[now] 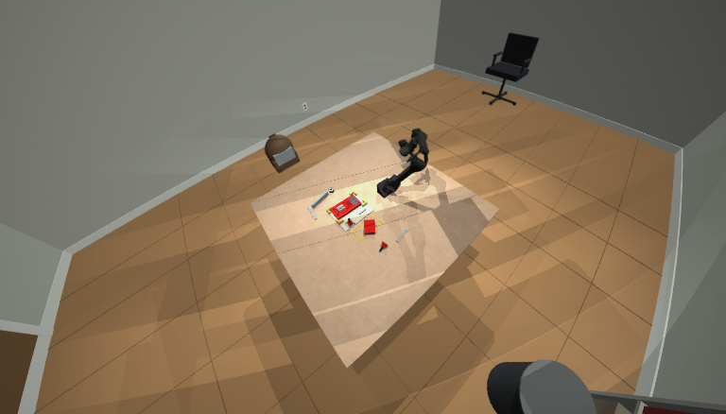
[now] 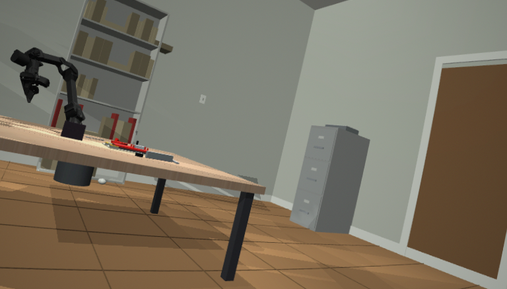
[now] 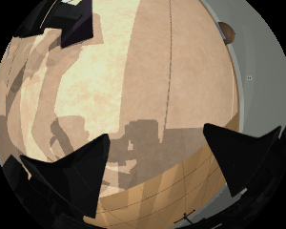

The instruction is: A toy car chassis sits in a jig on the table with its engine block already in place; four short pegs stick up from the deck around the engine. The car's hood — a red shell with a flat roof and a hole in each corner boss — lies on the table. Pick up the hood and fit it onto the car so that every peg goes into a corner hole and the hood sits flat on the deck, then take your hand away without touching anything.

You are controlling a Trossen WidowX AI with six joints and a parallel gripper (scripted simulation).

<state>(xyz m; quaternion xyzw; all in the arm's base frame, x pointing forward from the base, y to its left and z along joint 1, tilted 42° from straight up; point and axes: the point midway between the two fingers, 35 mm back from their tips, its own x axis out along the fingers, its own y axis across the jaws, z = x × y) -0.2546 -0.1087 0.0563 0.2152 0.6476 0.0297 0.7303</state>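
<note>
The red hood lies 54 cm ahead of my gripper tip, 20 cm to the left of it and 13 cm below it. The rest, counted from my gripper tip: grey tool (42 cm ahead, 38 cm to the left, 14 cm below).
</note>
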